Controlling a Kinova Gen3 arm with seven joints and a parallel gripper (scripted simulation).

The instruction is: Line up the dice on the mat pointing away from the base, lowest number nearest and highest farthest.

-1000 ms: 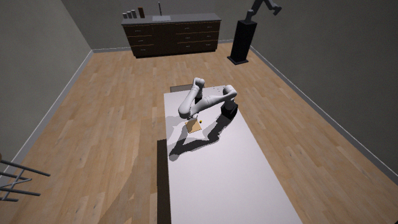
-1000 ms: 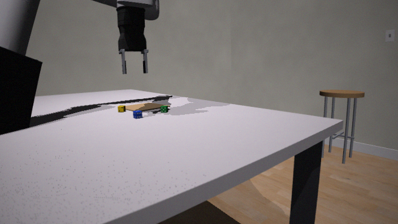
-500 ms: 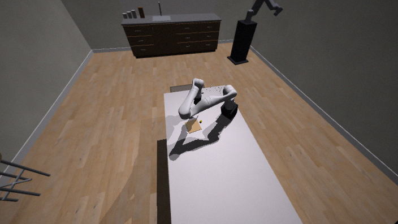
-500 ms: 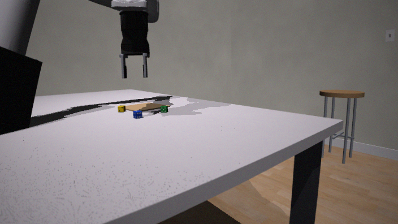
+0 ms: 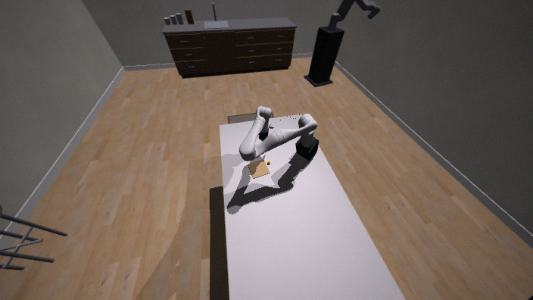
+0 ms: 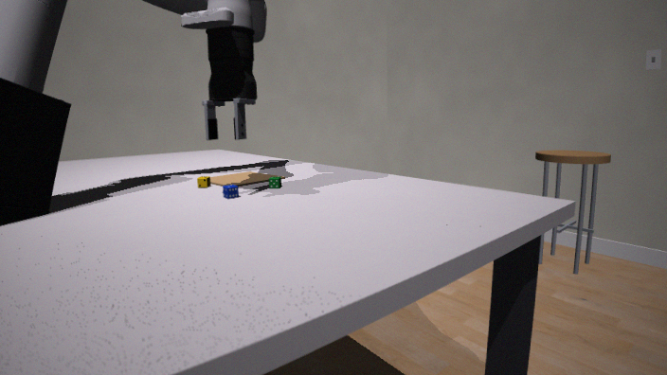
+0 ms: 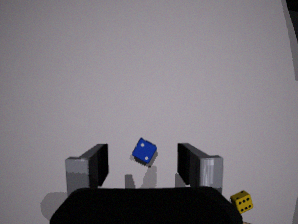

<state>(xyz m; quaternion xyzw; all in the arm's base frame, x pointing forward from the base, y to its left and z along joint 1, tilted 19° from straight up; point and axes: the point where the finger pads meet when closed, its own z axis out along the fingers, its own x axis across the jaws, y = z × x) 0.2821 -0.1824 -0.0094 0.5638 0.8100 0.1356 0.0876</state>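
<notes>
The blue die lies 11 cm below my hand and 1 cm ahead of it. From my hand the other things lie so: tan mat: 15 cm to the left, 12 cm ahead, 11 cm below; yellow die: 14 cm to the left, 11 cm below, 3 cm ahead; green die: 11 cm below, 11 cm ahead, 1 cm to the left.
</notes>
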